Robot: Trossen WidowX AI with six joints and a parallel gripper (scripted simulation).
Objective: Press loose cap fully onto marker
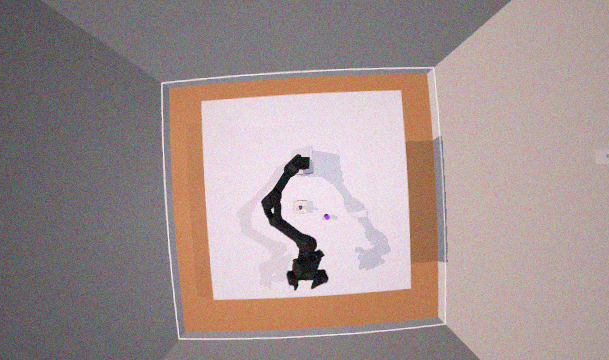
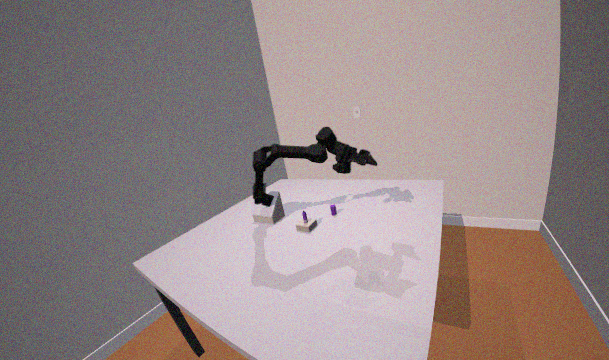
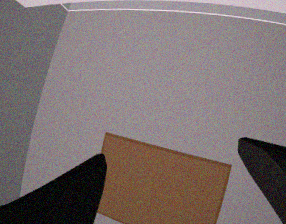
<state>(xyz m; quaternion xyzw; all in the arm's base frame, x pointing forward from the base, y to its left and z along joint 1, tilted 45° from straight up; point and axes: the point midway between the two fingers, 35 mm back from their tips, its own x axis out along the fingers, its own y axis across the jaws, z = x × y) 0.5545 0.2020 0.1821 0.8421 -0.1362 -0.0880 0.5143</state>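
The purple cap is 29 cm behind my gripper tip, 14 cm to the left of it and 29 cm below it.
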